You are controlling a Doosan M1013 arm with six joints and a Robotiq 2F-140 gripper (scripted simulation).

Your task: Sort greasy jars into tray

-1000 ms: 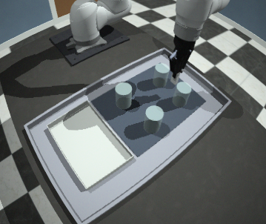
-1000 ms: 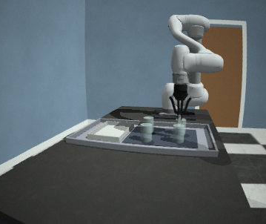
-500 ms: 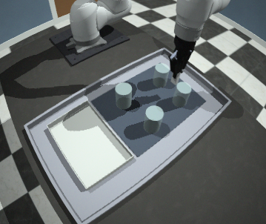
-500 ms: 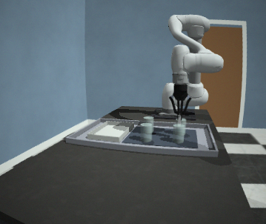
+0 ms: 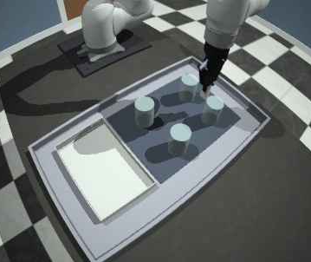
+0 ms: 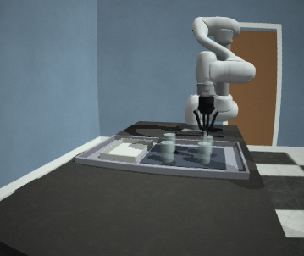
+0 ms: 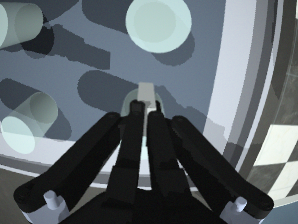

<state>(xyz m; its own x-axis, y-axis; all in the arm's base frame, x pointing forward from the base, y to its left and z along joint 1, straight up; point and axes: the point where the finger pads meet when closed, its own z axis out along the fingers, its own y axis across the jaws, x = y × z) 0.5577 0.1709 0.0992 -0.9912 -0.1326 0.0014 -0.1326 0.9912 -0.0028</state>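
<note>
Now: hand 200 mm to the left of the steel table top, 110 mm above it and 20 mm short of it. Round my hand: tray 410 mm to the right, 100 mm below, 30 mm ahead; then drying mat 110 mm below, 100 mm to the right, 10 mm behind.
</note>
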